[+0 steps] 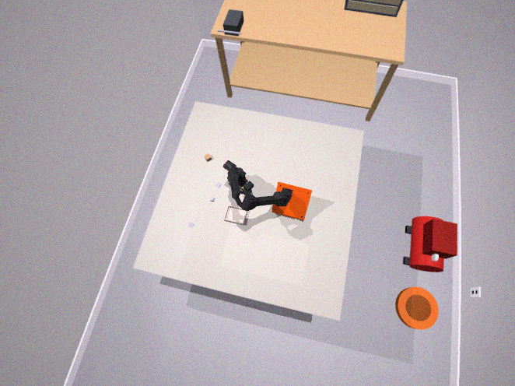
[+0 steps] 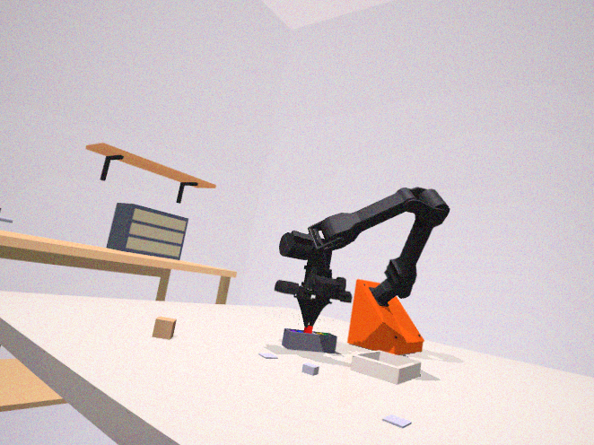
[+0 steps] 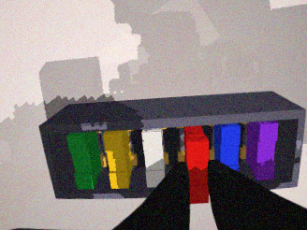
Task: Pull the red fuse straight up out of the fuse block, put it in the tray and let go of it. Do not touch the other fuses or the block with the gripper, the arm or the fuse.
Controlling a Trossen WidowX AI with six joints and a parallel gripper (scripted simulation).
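The white tray is 20 mm behind my gripper tip, 200 mm to the left of it and 50 mm below it. Round my gripper tip: small wooden cube: 300 mm ahead, 140 mm to the right, 30 mm below.
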